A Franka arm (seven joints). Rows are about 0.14 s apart.
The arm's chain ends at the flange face. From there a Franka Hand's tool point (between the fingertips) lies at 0.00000 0.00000 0.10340 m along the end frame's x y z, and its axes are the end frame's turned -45 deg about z.
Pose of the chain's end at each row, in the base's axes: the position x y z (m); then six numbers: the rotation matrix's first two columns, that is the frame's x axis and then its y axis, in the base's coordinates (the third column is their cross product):
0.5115, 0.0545, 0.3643, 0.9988, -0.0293, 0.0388, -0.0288, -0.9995, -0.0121
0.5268, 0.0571, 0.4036, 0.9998, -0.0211, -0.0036, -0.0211, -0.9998, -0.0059
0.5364, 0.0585, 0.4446, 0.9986, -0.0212, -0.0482, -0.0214, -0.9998, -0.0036
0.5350, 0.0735, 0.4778, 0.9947, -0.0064, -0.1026, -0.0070, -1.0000, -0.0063
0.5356, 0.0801, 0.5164, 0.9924, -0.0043, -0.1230, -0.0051, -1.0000, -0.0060
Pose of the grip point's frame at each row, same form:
0.5155, 0.0556, 0.2610, 0.7266, 0.6860, 0.0360, 0.6859, -0.7275, 0.0189
0.5264, 0.0577, 0.3002, 0.7219, 0.6920, 0.0016, 0.6920, -0.7219, -0.0067
0.5314, 0.0590, 0.3413, 0.7212, 0.6920, -0.0315, 0.6910, -0.7220, -0.0366
0.5244, 0.0742, 0.3749, 0.7083, 0.7026, -0.0681, 0.6984, -0.7116, -0.0770
0.5229, 0.0808, 0.4138, 0.7053, 0.7041, -0.0827, 0.6981, -0.7101, -0.0912

